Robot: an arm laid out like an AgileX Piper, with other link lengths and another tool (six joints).
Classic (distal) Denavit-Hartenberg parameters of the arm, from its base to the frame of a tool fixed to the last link. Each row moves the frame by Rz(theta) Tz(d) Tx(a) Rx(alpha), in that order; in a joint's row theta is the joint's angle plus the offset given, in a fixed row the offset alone. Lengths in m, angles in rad.
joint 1: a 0  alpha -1.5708  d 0.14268  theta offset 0
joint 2: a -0.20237  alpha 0  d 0  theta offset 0.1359
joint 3: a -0.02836  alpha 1.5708  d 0  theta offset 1.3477
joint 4: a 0  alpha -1.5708  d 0.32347  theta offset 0
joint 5: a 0  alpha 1.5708  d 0  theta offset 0
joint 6: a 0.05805  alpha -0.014  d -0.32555  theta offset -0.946
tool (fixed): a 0  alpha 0  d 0.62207  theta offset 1.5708
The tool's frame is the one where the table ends.
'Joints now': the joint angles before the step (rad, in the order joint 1, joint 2, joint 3, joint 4, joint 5, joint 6). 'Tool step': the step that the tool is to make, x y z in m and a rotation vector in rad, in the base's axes. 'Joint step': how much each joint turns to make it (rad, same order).
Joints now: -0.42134, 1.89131, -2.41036, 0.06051, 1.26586, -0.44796
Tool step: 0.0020, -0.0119, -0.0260, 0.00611, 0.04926, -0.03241
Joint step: 0.00006, 0.04629, 0.00055, -0.03605, -0.00020, 0.02002
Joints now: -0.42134, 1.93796, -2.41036, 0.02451, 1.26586, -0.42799
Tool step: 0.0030, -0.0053, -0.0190, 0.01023, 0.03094, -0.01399
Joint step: 0.00007, 0.03376, 0.00045, -0.01335, -0.00198, 0.01079
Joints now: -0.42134, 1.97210, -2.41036, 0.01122, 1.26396, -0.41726
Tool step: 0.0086, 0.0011, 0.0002, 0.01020, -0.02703, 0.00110
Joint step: -0.00015, 0.00830, -0.00008, 0.01545, -0.02888, 0.00897
